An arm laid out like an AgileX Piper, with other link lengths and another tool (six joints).
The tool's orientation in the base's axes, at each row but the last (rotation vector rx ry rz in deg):
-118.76 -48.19 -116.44
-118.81 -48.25 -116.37
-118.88 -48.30 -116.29
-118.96 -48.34 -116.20
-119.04 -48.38 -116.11
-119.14 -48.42 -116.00
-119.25 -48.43 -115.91
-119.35 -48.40 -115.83
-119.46 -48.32 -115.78
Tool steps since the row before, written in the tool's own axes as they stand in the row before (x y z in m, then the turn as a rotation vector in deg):
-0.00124 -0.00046 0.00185 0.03 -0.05 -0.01
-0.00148 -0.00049 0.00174 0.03 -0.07 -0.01
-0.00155 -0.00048 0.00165 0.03 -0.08 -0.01
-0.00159 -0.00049 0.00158 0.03 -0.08 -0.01
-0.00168 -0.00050 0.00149 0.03 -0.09 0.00
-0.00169 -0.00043 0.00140 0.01 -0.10 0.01
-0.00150 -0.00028 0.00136 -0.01 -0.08 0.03
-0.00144 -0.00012 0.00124 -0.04 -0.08 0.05
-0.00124 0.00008 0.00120 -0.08 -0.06 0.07
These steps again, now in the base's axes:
0.00150 0.00085 -0.00148 -0.03 0.05 0.01
0.00140 0.00076 -0.00171 -0.04 0.06 0.01
0.00132 0.00069 -0.00177 -0.05 0.07 0.01
0.00126 0.00065 -0.00181 -0.05 0.07 0.01
0.00117 0.00059 -0.00189 -0.04 0.08 0.00
0.00112 0.00048 -0.00187 -0.04 0.09 -0.02
0.00115 0.00040 -0.00165 -0.01 0.08 -0.04
0.00111 0.00022 -0.00153 0.01 0.08 -0.07
0.00116 0.00010 -0.00128 0.04 0.06 -0.10

